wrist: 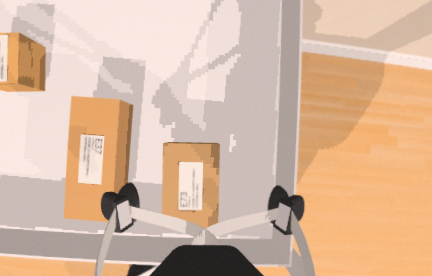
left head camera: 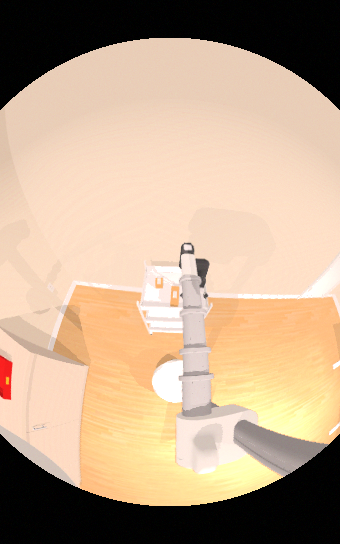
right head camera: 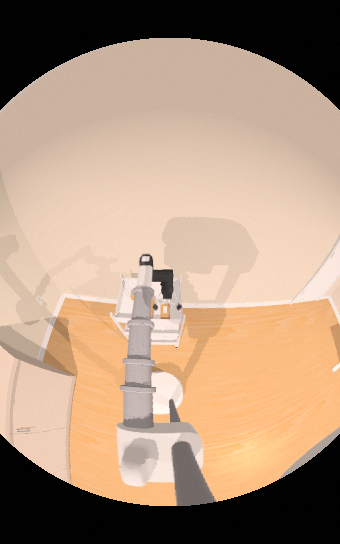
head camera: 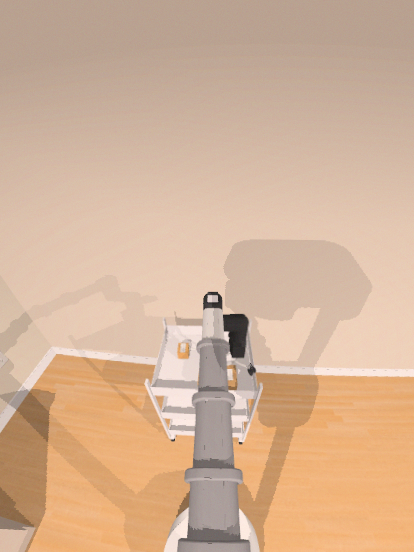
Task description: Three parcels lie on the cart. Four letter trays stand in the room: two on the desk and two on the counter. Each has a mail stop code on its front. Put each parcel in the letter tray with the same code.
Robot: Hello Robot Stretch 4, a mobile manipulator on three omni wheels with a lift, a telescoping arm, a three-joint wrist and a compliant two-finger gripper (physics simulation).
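Frame: origin at the robot's base, x ahead, y left, z up, level; millimetres.
Where they show: gripper, fingertip midpoint: (wrist: 204,200) (right head camera: 166,308) (head camera: 233,373); robot's base, origin of the base link: (left head camera: 174,379) (right head camera: 159,391).
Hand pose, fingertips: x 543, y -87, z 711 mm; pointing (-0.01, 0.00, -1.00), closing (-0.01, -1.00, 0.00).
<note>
Each offset is from my fingertips to the top centre of the thing. "pt": to the spot under its first point.
The white cart (head camera: 175,385) (wrist: 288,125) stands by the wall with three orange-brown parcels on its top. The parcel labelled E73 @(dx +8, dy +14, dz -26 mm) (wrist: 191,185) (right head camera: 165,311) lies at the right. The longer parcel labelled E37 @(dx +35, dy +119, dz -24 mm) (wrist: 95,120) (left head camera: 175,295) lies left of it. A smaller parcel @(dx +142, dy +228, dz -26 mm) (wrist: 30,62) (head camera: 183,350) (left head camera: 159,282) lies farther left; its code is not readable. My gripper (wrist: 204,200) (right head camera: 167,307) is open and empty, pointing down over the cart. In the wrist view its fingertips are on either side of the E73 parcel, the left one overlapping the E37 parcel's corner. No letter trays show.
My arm (head camera: 214,435) (left head camera: 194,330) (right head camera: 139,345) reaches out over the cart and hides part of it. The room wall (head camera: 300,200) rises behind the cart. A pale cabinet @(pt dx -856, dy +969, dz -219 mm) (left head camera: 57,400) (right head camera: 45,400) stands at the left, with a red object @(pt dx -748, dy +1071, dz +217 mm) (left head camera: 5,377) at the view's edge.
</note>
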